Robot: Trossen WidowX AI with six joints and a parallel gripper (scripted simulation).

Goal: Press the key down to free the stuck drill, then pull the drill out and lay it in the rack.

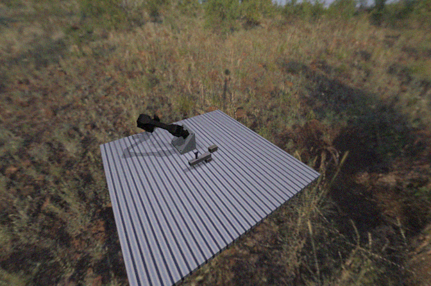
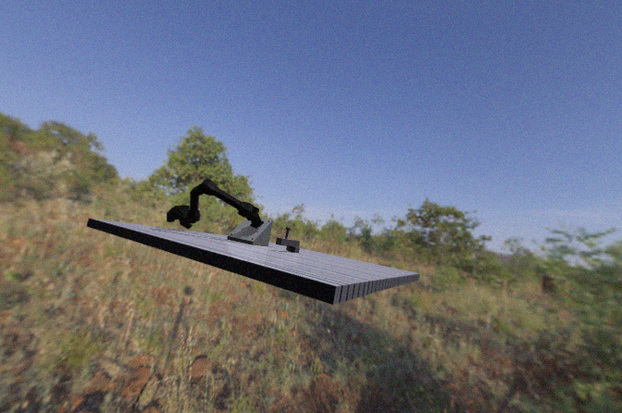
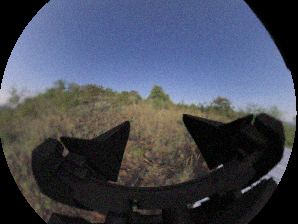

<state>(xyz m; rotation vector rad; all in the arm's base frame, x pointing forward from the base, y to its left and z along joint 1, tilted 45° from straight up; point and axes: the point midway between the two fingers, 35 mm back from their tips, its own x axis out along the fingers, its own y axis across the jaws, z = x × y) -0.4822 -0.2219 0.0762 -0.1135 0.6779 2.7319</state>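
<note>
My gripper tip is now 79 cm short of the dark drill, 19 cm to the right of it and 1 cm above it. Round my gripper tip: grey block: 68 cm ahead, 38 cm to the left, 8 cm below.
</note>
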